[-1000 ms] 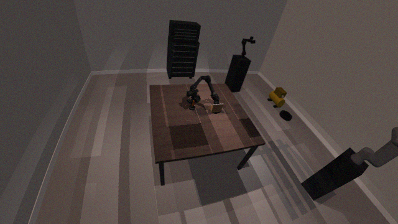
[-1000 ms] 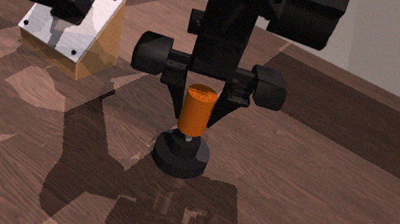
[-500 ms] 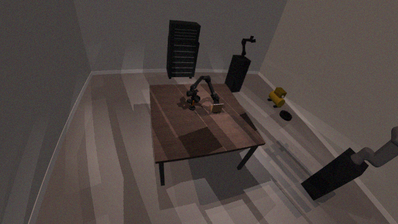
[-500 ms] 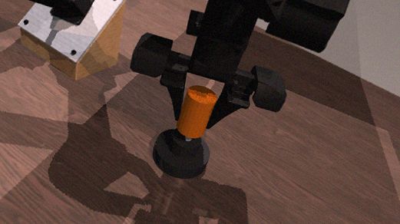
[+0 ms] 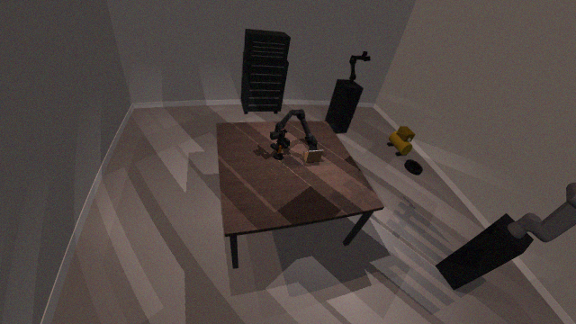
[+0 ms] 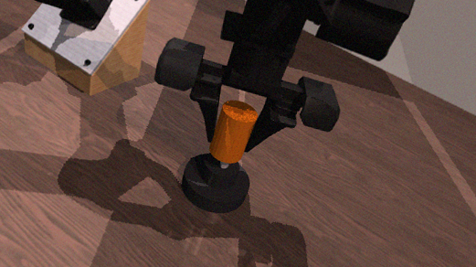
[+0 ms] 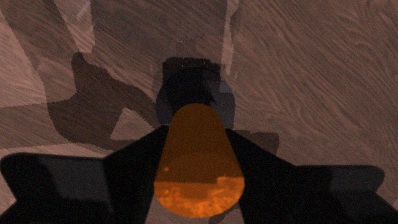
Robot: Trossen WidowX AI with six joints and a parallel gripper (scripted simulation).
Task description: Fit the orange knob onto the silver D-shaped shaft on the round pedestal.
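The orange knob is 3 cm above my gripper tip. Also, from my gripper tip: round dark pedestal: 4 cm below.
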